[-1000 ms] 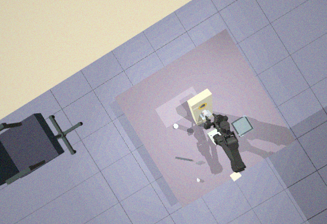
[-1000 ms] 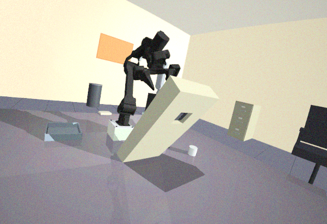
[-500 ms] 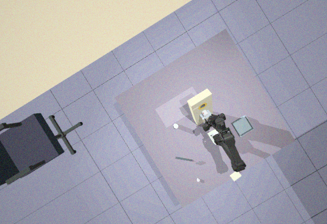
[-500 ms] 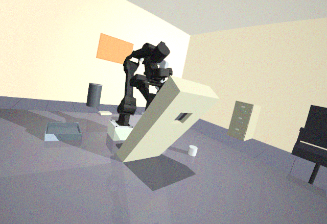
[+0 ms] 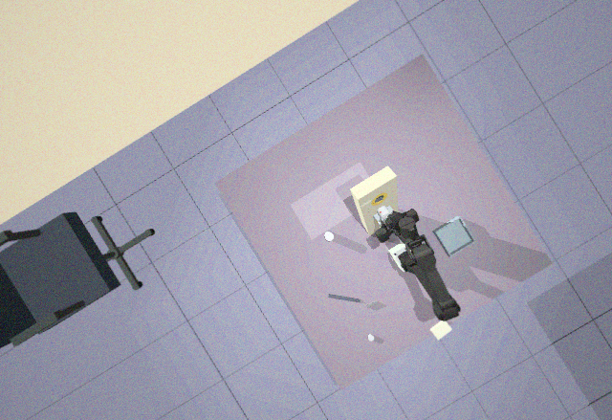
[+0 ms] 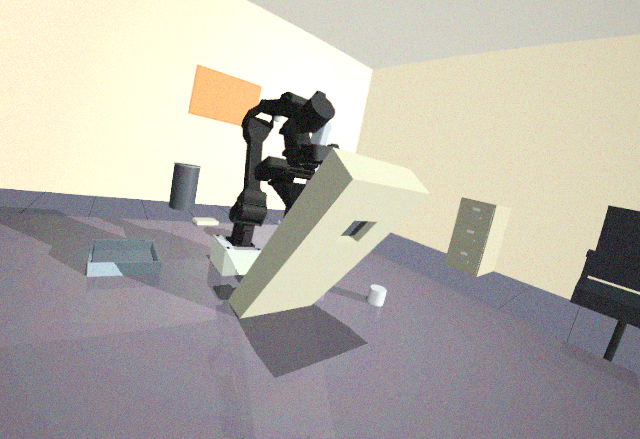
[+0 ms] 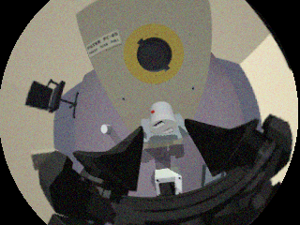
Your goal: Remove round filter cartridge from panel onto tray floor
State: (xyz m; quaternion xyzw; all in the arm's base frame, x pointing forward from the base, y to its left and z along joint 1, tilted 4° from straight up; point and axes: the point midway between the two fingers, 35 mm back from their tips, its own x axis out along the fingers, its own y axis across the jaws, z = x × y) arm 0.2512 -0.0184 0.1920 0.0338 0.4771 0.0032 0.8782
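My gripper tip is 20 mm above the grey-white filter cartridge and 10 mm short of it. Also, from my gripper tip: white block: 710 mm behind, 220 mm below, 50 mm to the left; cream service panel: 50 mm ahead, 40 mm below; pale blue tray: 340 mm behind, 270 mm to the right, 220 mm below.
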